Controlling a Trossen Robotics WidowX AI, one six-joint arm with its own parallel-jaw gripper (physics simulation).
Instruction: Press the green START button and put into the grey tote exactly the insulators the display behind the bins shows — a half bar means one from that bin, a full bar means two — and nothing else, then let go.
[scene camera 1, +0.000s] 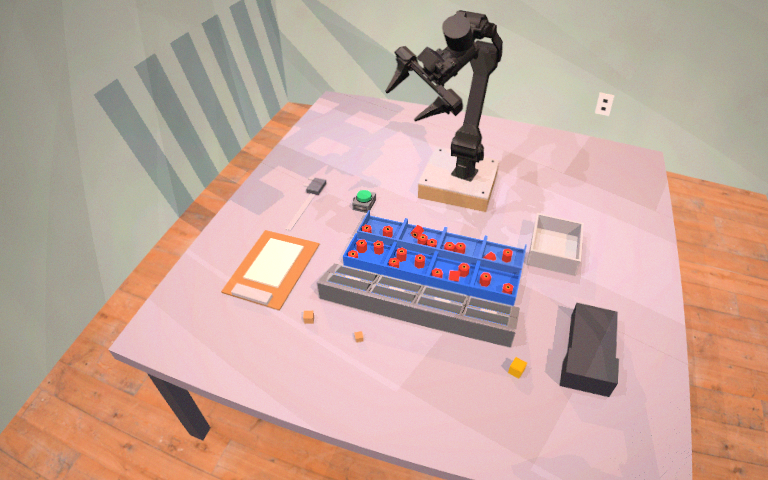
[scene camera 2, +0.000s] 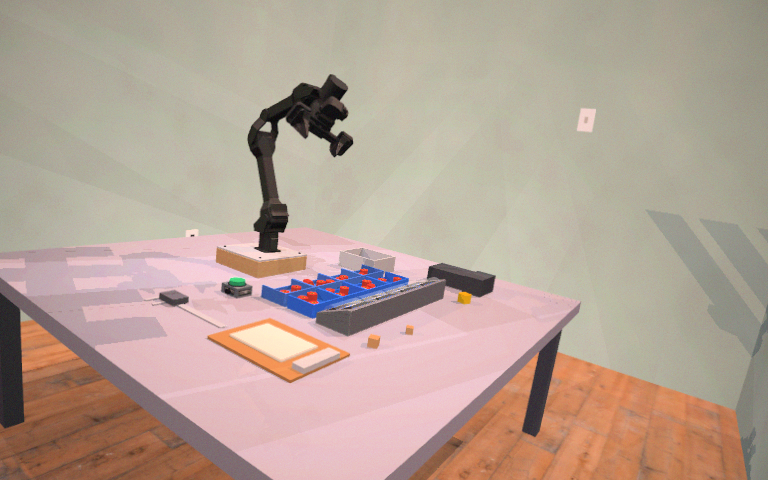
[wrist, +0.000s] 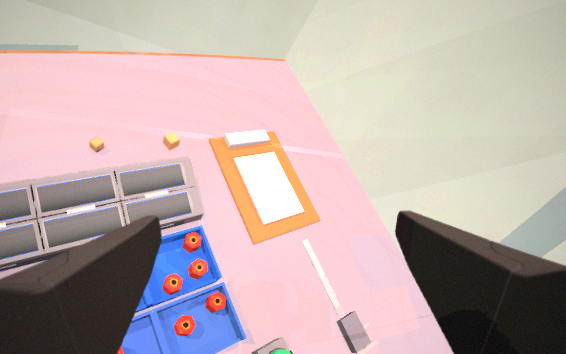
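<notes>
My gripper (scene camera 1: 402, 105) (scene camera 2: 322, 146) (wrist: 280, 225) is wide open and empty, high above the table. The green START button (scene camera 1: 364, 196) (scene camera 2: 237, 281) (wrist: 281, 352) stands on a dark base left of the arm's base in scene view 1; it is cut off at the wrist view's bottom edge. Blue bins (scene camera 1: 396, 272) (scene camera 2: 303, 308) (wrist: 172, 256) in two rows hold red insulators (scene camera 1: 419, 260) (scene camera 2: 312, 296) (wrist: 185, 325). The grey display (scene camera 1: 416, 310) (scene camera 2: 396, 308) (wrist: 199, 207) stands along them; its windows look grey and I make out no coloured bars. The grey tote (scene camera 1: 553, 263) (scene camera 2: 353, 260) looks empty.
An orange clipboard (scene camera 1: 308, 249) (scene camera 2: 223, 337) (wrist: 251, 223) lies left of the display in scene view 1. A grey block (scene camera 1: 316, 185) (wrist: 354, 331) with a pale strip lies behind it. A black box (scene camera 1: 591, 350) (scene camera 2: 461, 278), a yellow cube (scene camera 1: 517, 367) and two orange cubes (scene camera 1: 308, 316) (scene camera 1: 358, 336) are on the table.
</notes>
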